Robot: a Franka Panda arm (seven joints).
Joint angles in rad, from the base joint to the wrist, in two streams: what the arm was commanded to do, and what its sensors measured. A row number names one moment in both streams.
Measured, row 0:
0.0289, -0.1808, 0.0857, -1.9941, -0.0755, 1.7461, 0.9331
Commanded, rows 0 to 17:
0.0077, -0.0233, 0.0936, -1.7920, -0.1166, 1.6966, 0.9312
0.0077, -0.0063, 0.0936, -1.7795, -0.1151, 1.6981, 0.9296
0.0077, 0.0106, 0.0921, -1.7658, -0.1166, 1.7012, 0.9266
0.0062, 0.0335, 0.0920, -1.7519, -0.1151, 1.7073, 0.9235
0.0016, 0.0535, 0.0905, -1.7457, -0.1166, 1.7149, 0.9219
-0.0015, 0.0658, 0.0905, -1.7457, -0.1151, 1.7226, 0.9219
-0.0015, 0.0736, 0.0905, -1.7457, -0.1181, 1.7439, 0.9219
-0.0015, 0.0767, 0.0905, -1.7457, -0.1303, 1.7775, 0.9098
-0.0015, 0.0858, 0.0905, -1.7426, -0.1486, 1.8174, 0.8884
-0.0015, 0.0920, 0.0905, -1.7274, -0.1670, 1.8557, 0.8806
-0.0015, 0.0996, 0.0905, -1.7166, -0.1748, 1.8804, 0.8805
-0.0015, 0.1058, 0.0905, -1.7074, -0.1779, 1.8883, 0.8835
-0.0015, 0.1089, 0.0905, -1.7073, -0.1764, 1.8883, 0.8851
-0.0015, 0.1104, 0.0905, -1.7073, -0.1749, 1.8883, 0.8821
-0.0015, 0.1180, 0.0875, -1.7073, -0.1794, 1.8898, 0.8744
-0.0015, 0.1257, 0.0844, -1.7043, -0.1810, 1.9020, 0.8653
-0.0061, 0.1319, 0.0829, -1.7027, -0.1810, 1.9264, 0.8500
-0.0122, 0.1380, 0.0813, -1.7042, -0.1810, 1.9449, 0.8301
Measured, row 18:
0.0020, 0.1065, 0.0833, -1.7256, -0.1618, 1.8952, 0.8800
